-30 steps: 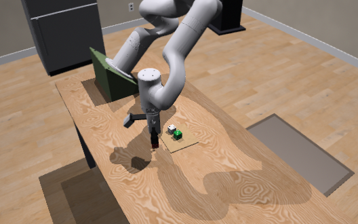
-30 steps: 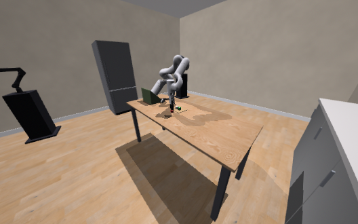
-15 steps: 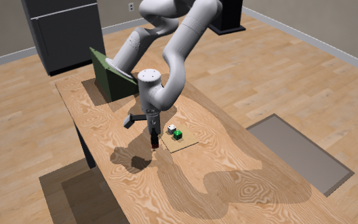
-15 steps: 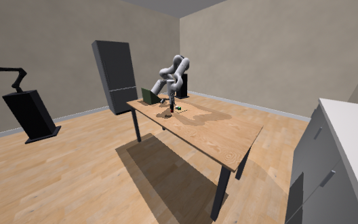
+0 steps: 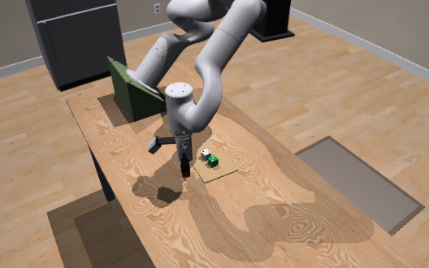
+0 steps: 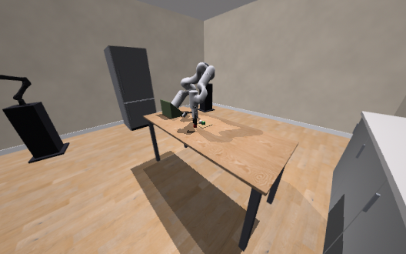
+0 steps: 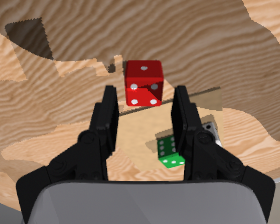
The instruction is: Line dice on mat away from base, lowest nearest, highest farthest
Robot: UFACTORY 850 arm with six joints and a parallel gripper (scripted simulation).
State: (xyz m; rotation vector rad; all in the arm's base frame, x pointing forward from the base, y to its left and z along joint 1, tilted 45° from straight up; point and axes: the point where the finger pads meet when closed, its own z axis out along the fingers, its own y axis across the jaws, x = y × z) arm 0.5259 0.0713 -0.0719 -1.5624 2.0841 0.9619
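Right now my hand is 4 cm above the red die. The rest, counted from my hand: green die (11 cm to the left, 4 cm below); then tan mat (11 cm to the left, 5 cm below); then white die (5 cm behind, 10 cm to the left, 4 cm below).
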